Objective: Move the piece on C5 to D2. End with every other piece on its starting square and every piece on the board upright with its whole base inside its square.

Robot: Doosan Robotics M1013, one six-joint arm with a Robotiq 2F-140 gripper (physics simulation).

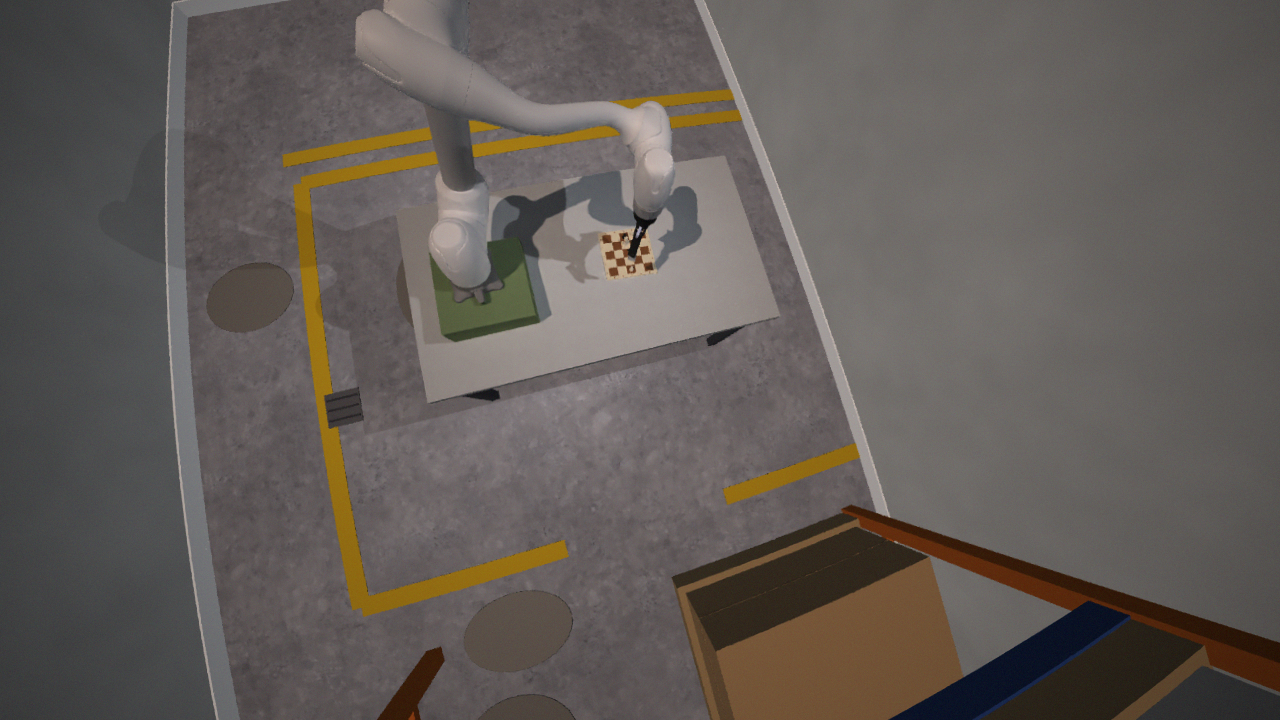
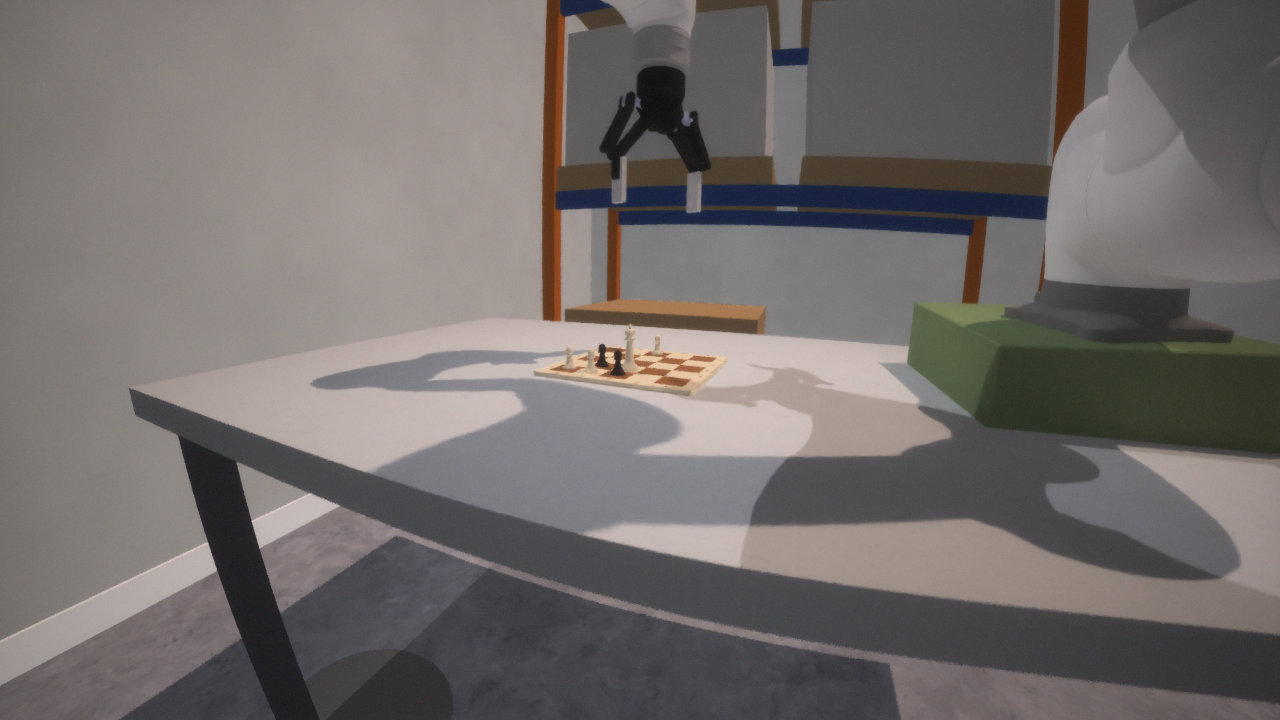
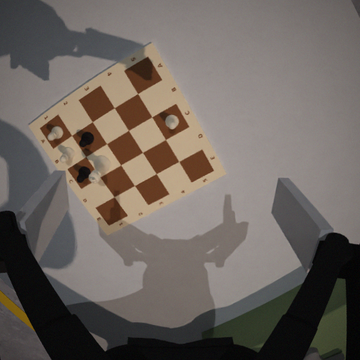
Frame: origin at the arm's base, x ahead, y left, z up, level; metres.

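Seen in the pictures: gripper, fingertip midpoint: (image 2: 658, 207); arm's base, origin of the base link: (image 1: 473, 275) (image 2: 1104, 327).
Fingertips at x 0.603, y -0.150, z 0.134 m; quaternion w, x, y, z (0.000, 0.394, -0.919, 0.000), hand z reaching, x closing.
Note:
Pixels of each thing's top centre, then the offset from my fingertips to it. "*": a spot on its surface instead. Level surfaces: height alone.
- white pawn, middle of its top: (image 2: 657, 334) dz -0.202, dx -0.004, dy -0.001 m
- board, surface spot: (image 2: 693, 386) * dz -0.234, dx -0.076, dy +0.184 m
- tall white king, middle of its top: (image 2: 630, 323) dz -0.170, dx +0.017, dy +0.117 m
- black pawn, middle of its top: (image 2: 618, 350) dz -0.202, dx +0.026, dy +0.148 m
- grey table, its level: dz -0.240 m
The C5 piece, a white pawn (image 3: 171, 121) (image 2: 657, 345), stands upright. D2 (image 3: 119, 179) is a dark square without a piece. On the board (image 3: 148, 136) (image 2: 693, 386), a tall white king (image 3: 101, 162) (image 2: 630, 348) stands on C2, a black pawn (image 3: 83, 174) (image 2: 617, 363) on C1, another black pawn (image 3: 86, 139) on B2, a white pawn (image 3: 66, 154) on B1 and another white pawn (image 3: 55, 133) on A1. My gripper (image 2: 656, 205) (image 3: 171, 192) is open and empty, high above the board.
The board lies on the grey table (image 1: 572, 331) (image 2: 447, 420). The green base block (image 1: 501, 308) (image 2: 1074, 385) under the arm stands beside it. Shelving with an orange post (image 2: 552, 161) stands behind the table.

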